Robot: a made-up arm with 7 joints.
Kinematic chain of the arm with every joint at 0, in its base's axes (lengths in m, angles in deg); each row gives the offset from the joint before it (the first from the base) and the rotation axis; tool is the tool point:
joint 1: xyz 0 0 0 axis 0 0.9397 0.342
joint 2: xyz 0 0 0 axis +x
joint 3: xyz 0 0 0 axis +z
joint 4: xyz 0.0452 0 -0.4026 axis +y
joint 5: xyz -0.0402 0 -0.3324 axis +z
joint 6: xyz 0 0 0 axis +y
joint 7: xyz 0 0 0 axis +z
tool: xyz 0 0 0
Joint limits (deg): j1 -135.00..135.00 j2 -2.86..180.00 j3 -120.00..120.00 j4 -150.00..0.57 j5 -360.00..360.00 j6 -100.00..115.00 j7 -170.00..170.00
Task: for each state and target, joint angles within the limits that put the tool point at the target. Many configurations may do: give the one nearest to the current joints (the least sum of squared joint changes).
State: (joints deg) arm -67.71 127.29 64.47 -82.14 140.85 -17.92 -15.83
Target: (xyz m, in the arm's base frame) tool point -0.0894 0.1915 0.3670
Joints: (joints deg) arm -57.45 97.40 56.84 -124.22 140.85 -17.92 -15.83
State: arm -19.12 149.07 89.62 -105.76 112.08 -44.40 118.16
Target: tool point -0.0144 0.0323 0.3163
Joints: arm -11.05 114.32 81.50 -143.45 112.08 -44.40 118.16
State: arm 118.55 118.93 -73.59 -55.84 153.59 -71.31 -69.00
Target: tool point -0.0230 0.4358 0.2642
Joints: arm 127.30 147.99 -99.98 -106.68 153.59 -71.31 -69.00
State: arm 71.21 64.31 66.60 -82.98 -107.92 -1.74 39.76
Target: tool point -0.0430 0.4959 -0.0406
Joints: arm 74.24 53.75 59.65 -108.98 -107.92 -1.74 39.76
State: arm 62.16 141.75 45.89 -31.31 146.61 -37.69 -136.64
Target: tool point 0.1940 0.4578 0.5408
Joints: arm 28.69 143.02 46.01 0.51 146.61 -37.69 -136.64
